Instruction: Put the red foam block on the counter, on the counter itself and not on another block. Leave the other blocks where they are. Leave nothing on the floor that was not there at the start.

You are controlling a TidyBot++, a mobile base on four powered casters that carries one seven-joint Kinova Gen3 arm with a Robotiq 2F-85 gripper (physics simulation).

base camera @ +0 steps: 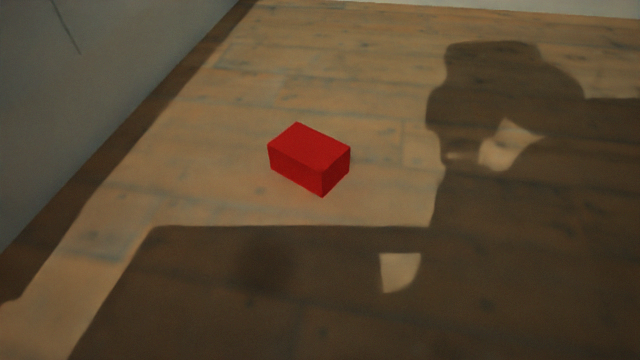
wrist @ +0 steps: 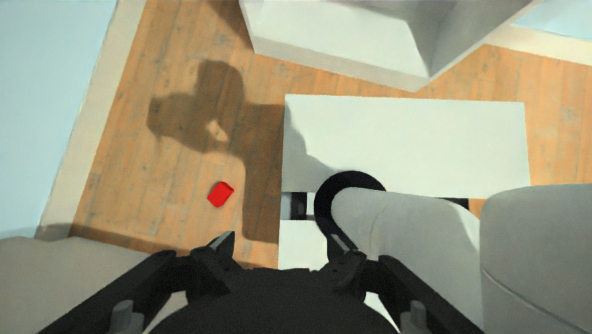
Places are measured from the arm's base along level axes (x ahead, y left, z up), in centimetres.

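Pixels of known places: gripper, between the fingertips: point(wrist: 281, 243); arm's base, origin of its link: point(wrist: 353, 209).
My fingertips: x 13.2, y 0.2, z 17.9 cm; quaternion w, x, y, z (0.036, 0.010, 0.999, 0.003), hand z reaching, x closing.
Ahead of a thing's pixels: the offset from my fingertips to its top centre. "pt": to the spot under its first point.
The red foam block @[dx +31.6, dy +1.8, dz -53.0 cm] point(base camera: 309, 159) point(wrist: 220, 194) lies on the wooden floor. In the base camera view it is near the middle, in a lit patch. In the wrist view it is left of centre, beyond the left fingertip and left of the robot's white base. My gripper point(wrist: 281, 243) is open, with nothing between its fingers. It is high above the floor, apart from the block. The counter top and the other blocks do not show in these views.
A grey cabinet front @[pt dx +40.9, dy +33.2, dz -49.4 cm] point(base camera: 90, 85) runs along the left in the base camera view. In the wrist view, a white shelf unit point(wrist: 340, 62) stands at the top, a pale blue wall point(wrist: 45, 100) is at the left, and my white base point(wrist: 410, 145) is right of centre.
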